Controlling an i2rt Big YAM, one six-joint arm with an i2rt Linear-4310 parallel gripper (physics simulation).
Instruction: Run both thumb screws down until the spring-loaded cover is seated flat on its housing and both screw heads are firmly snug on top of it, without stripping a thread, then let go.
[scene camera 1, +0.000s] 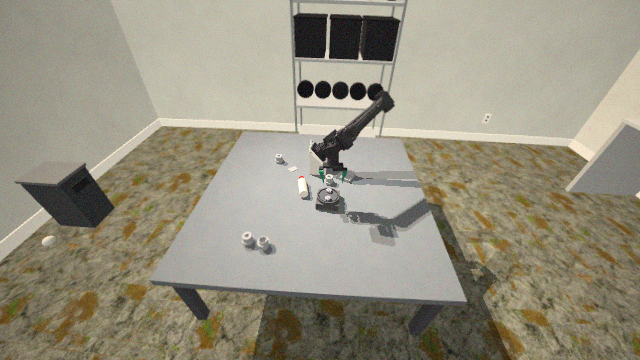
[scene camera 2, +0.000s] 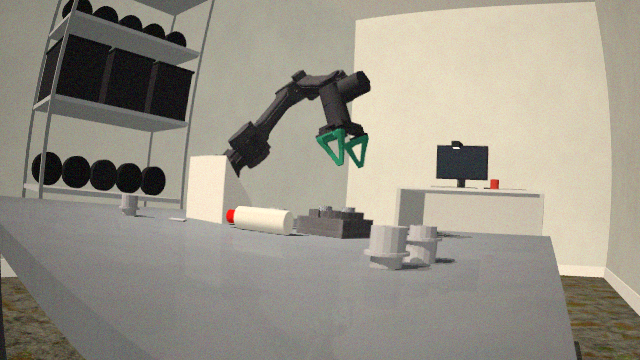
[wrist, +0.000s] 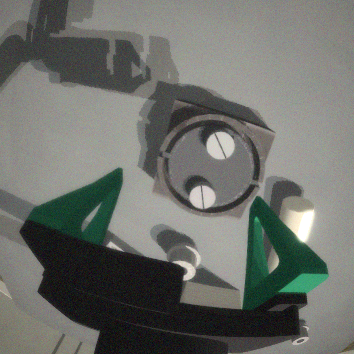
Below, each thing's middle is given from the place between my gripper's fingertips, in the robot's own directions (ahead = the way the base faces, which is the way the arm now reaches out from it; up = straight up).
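I can see the white cylinder with red cap (scene camera 2: 257, 219), and my gripper is 130 mm above it, 100 mm past it and 190 mm to the left of it.
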